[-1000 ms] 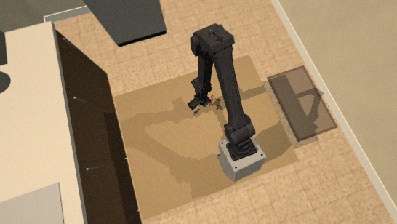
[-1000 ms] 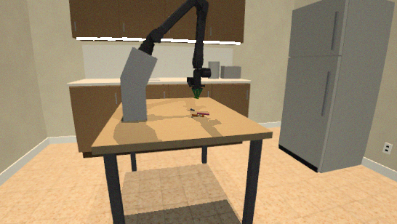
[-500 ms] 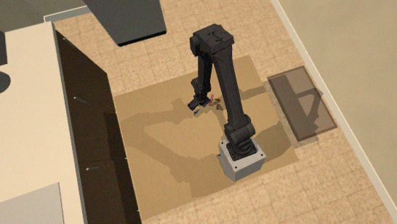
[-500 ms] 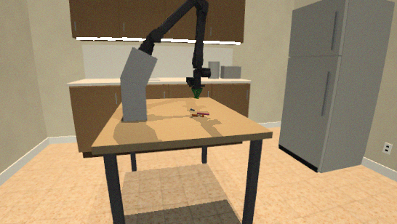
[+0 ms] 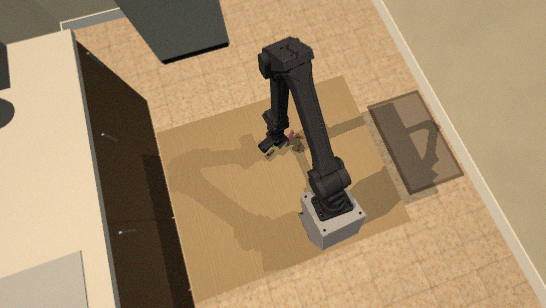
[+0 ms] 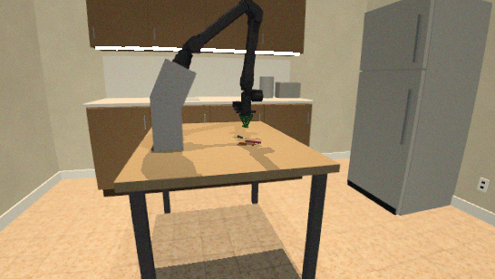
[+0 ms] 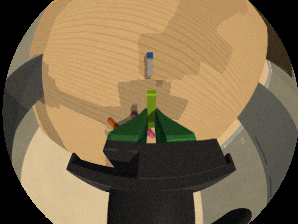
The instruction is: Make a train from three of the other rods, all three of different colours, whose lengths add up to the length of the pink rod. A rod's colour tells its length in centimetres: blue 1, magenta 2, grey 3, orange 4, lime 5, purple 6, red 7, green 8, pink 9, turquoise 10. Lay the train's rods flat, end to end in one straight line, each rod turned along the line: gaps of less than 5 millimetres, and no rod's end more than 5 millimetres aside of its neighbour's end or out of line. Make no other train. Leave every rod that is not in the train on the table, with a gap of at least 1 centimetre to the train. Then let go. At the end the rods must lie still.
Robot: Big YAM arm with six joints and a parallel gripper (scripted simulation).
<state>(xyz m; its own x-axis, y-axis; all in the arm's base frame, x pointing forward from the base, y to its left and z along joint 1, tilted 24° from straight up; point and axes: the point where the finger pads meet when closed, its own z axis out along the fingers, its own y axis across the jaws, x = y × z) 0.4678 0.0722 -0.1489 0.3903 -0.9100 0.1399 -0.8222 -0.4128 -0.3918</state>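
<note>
The grey rod is 20 mm behind my hand, 40 mm to the left of it and 80 mm below it. From my hand the other things lie so: lime rod right at my hand; then blue rod 30 mm behind, 60 mm to the left, 80 mm below; then pink rod 20 mm ahead, 90 mm to the right, 80 mm below.
</note>
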